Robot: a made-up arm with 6 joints.
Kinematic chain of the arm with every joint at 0, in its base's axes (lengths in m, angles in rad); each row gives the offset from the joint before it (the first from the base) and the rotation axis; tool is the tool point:
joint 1: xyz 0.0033 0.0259 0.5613 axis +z
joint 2: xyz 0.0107 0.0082 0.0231 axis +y
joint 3: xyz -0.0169 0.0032 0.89 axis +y
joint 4: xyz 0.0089 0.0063 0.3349 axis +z
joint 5: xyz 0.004 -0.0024 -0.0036 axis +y
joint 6: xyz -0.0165 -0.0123 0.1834 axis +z
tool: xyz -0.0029 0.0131 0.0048
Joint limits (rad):
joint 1: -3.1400..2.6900
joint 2: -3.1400..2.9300
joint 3: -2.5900..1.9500
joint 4: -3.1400..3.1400
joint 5: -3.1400..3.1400
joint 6: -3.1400..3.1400
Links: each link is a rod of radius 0.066 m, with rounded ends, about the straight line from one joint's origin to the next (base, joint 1, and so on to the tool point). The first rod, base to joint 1, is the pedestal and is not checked.
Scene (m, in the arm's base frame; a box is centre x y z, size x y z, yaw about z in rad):
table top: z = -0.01
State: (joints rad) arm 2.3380 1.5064 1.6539 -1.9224 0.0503 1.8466
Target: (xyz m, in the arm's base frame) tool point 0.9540 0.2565 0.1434
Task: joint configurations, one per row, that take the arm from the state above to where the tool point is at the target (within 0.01 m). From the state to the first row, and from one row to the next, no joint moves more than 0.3 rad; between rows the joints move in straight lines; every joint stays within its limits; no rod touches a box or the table.
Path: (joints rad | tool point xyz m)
1: 2.0424 1.5074 1.6357 -1.9132 0.1043 1.8477 | -0.4344 0.8202 0.1362
2: 1.7469 1.5084 1.6174 -1.9039 0.1582 1.8488 | -0.1766 0.9274 0.1354
3: 1.4513 1.5095 1.5992 -1.8947 0.2122 1.8499 | 0.1051 0.9517 0.1354
4: 1.1557 1.5105 1.5809 -1.8855 0.2662 1.8510 | 0.3844 0.8889 0.1362
5: 0.8602 1.5115 1.5627 -1.8762 0.3201 1.8522 | 0.6344 0.7430 0.1378
6: 0.5646 1.5125 1.5444 -1.8670 0.3741 1.8533 | 0.8310 0.5258 0.1403
7: 0.2691 1.5135 1.5262 -1.8577 0.4281 1.8544 | 0.9540 0.2565 0.1434

